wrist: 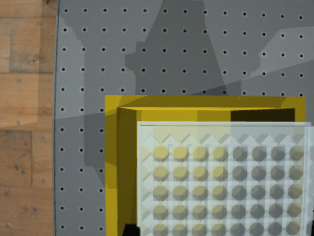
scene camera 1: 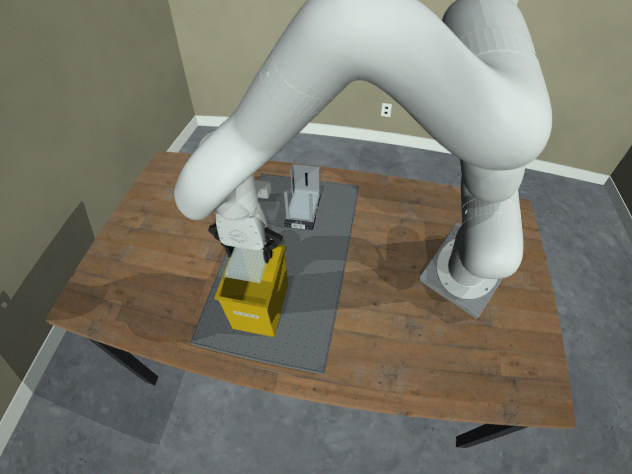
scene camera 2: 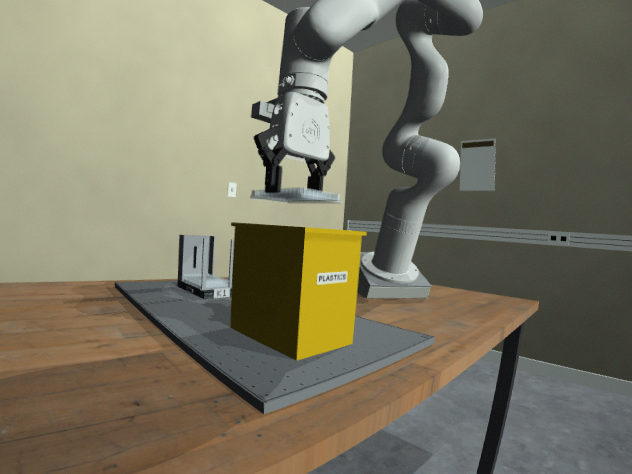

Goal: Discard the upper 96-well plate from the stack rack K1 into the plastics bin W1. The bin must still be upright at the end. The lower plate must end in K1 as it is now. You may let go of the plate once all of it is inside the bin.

Labels:
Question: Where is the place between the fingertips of my gripper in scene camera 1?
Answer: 249, 255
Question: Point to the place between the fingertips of my gripper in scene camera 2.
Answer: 294, 196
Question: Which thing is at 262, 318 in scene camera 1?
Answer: A plastics bin W1.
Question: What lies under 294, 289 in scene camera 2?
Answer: A plastics bin W1.

